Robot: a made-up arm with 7 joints.
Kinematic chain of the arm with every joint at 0, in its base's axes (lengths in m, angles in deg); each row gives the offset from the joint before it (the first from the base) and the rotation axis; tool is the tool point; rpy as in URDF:
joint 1: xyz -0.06 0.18 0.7 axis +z
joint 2: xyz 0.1 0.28 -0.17 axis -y
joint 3: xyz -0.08 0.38 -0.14 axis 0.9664 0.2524 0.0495
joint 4: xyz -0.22 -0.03 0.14 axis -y
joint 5: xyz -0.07 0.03 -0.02 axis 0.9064 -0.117 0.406
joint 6: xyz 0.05 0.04 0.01 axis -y
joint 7: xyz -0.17 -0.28 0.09 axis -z
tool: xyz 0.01 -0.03 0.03 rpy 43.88 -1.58 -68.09
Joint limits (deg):
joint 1: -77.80..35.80
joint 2: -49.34..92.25
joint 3: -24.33..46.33
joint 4: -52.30..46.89
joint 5: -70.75..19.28
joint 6: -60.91..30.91
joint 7: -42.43..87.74
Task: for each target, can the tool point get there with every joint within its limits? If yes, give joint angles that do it. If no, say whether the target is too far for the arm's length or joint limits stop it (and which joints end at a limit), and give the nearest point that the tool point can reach.
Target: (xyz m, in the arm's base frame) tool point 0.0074 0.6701 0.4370
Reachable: yes | joints -41.11 46.58 -3.55 -44.05 1.05 -9.24 -20.84
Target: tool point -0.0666 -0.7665 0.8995
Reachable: no: joint limits stop it (at a limit: joint 1, joint 2, joint 3, joint 4) | nearest point 0.2950 0.0607 0.7917 | short by 0.909 m
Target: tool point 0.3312 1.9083 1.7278
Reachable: no: too far | nearest point 0.1444 1.0832 1.0263 | short by 1.099 m
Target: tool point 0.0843 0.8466 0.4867
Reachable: yes | joints -57.16 23.94 13.90 17.09 -35.00 -16.68 76.50
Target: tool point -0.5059 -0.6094 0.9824
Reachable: no: joint limits stop it (at a limit: joint 1, joint 3, joint 6) | nearest point -0.4950 0.1870 0.7499 | short by 0.830 m
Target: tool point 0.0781 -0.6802 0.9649
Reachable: no: joint limits stop it (at a limit: joint 1, joint 2, joint 3, joint 4) | nearest point 0.3235 0.0538 0.8163 | short by 0.788 m
